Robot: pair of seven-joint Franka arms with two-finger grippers.
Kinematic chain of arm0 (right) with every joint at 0, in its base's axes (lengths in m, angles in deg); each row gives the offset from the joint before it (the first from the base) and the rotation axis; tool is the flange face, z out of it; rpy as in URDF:
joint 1: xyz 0 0 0.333 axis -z
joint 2: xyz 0 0 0 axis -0.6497 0.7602 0
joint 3: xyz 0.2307 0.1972 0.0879 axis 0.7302 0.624 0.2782
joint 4: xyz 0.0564 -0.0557 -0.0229 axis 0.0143 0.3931 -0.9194
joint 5: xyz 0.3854 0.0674 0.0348 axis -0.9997 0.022 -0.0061
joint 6: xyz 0 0 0 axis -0.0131 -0.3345 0.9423
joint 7: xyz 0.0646 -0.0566 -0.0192 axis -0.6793 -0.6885 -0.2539
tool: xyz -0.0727 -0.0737 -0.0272 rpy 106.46 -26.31 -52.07
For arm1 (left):
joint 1: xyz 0 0 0.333 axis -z
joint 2: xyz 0 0 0 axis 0.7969 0.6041 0
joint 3: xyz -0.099 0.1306 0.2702 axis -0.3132 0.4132 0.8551
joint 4: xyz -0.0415 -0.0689 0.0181 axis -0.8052 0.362 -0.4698
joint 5: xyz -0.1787 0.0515 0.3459 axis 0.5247 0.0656 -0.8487
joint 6: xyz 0 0 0 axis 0.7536 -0.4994 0.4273
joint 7: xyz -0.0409 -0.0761 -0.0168 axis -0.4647 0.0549 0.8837
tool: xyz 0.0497 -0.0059 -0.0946 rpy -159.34 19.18 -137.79
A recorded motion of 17 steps. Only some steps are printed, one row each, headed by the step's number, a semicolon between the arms.
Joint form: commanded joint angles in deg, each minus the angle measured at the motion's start. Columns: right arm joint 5, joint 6, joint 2, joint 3, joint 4, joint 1, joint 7; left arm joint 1, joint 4, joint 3, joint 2, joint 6, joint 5, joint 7.
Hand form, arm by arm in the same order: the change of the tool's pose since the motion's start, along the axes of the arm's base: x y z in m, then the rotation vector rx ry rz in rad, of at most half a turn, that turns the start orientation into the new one. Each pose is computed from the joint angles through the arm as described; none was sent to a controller.
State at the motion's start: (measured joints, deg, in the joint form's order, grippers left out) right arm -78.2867 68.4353 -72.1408 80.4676 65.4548 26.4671 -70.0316; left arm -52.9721 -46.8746 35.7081 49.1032 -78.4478 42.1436 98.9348
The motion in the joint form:
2: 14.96 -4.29 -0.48 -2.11 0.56 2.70 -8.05; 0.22 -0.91 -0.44 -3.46 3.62 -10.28 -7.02
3: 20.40 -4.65 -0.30 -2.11 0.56 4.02 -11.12; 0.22 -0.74 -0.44 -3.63 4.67 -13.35 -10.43
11: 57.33 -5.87 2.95 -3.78 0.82 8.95 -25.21; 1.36 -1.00 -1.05 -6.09 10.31 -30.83 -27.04
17: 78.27 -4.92 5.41 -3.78 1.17 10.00 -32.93; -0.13 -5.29 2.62 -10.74 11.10 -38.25 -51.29
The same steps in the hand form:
2: 0.0065 -0.0468 -0.0154 -0.2131 -0.1664 0.1431; -0.0244 0.0050 0.0058 0.1197 -0.1786 -0.1419
3: 0.0103 -0.0624 -0.0223 -0.2951 -0.2257 0.1926; -0.0254 0.0092 0.0032 0.1421 -0.2336 -0.1949
11: 0.0302 -0.1599 -0.0813 -0.8320 -0.4052 0.5922; -0.0441 0.0235 -0.0031 0.3018 -0.4762 -0.5162
17: 0.0387 -0.1945 -0.1102 -1.0927 -0.4655 0.9163; -0.0384 0.0773 -0.0055 0.2791 -0.6688 -0.7957

